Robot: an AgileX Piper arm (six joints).
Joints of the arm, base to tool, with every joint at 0 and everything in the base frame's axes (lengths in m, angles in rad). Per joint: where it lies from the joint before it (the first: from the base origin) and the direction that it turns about. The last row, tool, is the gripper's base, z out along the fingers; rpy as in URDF.
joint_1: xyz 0 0 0.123 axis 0 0 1
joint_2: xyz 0 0 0 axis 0 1 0
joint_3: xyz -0.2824 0 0.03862 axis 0 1 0
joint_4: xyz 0.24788 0 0.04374 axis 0.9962 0 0.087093
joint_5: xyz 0 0 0 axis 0 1 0
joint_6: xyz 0.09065 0 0.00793 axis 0.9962 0 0.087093
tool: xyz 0 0 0 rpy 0 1.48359 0
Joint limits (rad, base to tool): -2.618..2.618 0..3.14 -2.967..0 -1.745..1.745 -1.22..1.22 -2.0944..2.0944
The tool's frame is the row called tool.
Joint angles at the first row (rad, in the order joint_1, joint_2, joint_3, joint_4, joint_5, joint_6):
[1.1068, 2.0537, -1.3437, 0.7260, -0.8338, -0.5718]
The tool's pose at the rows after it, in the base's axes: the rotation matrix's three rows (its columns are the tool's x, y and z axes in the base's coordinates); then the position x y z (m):
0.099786, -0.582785, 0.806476; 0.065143, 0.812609, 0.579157; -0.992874, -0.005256, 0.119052; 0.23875, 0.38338, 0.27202
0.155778, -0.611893, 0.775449; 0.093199, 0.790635, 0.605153; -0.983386, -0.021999, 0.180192; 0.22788, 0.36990, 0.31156
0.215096, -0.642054, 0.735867; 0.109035, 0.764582, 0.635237; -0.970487, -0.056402, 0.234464; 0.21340, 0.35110, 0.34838
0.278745, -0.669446, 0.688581; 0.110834, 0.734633, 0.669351; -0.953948, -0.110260, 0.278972; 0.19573, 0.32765, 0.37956
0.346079, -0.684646, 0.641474; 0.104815, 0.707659, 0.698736; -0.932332, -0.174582, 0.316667; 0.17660, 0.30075, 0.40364
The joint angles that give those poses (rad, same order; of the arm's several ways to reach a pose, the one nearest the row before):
[1.1071, 1.9590, -1.3383, 0.6995, -0.8009, -0.5977]
[1.1074, 1.8547, -1.3224, 0.6603, -0.7614, -0.6201]
[1.1077, 1.7393, -1.2916, 0.6101, -0.7126, -0.6422]
[1.1081, 1.6156, -1.2442, 0.5463, -0.6571, -0.6611]
[1.1084, 1.4891, -1.1838, 0.4780, -0.6069, -0.6784]

